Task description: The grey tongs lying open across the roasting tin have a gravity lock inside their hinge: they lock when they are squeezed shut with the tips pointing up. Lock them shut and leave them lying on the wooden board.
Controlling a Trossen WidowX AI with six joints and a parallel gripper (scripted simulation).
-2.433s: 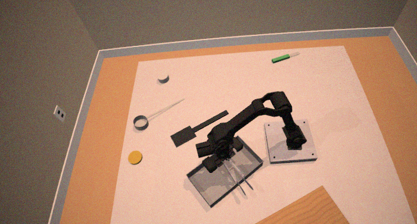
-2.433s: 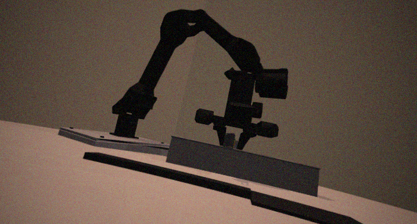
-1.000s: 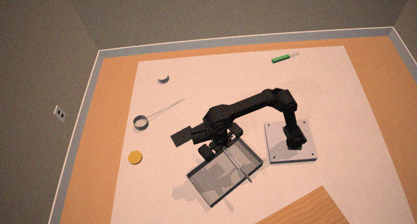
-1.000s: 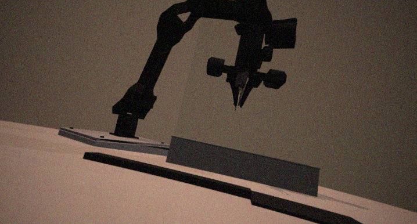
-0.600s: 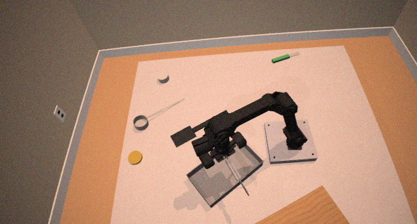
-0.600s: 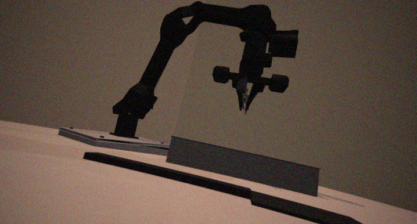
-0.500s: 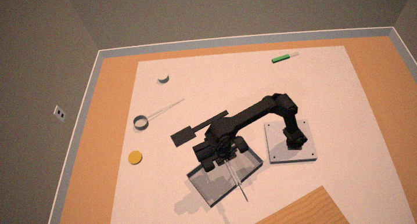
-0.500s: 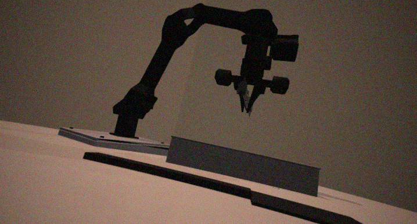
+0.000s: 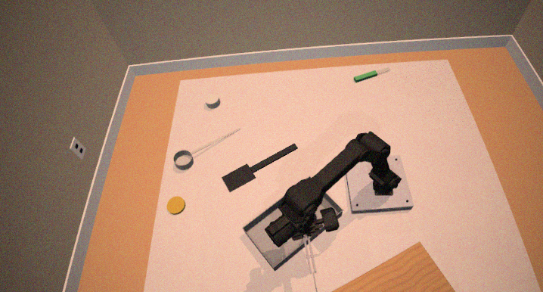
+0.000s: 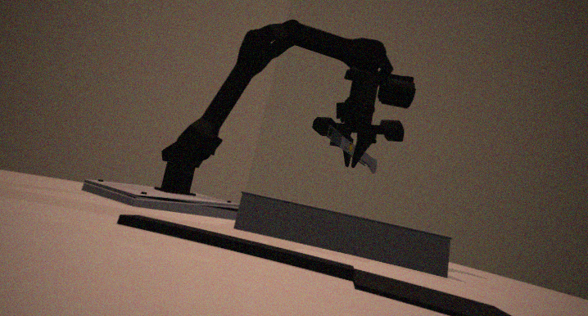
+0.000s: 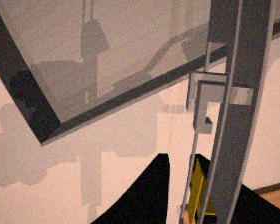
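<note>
Right now the wooden board is 290 mm behind my gripper tip, 160 mm to the left of it and 150 mm below it. From my gripper tip the other things lie so: grey roasting tin: 130 mm below, 90 mm to the right, 50 mm ahead; then black spatula: 310 mm to the right, 200 mm ahead, 150 mm below; then yellow slider: 40 mm above, 10 mm to the right.
</note>
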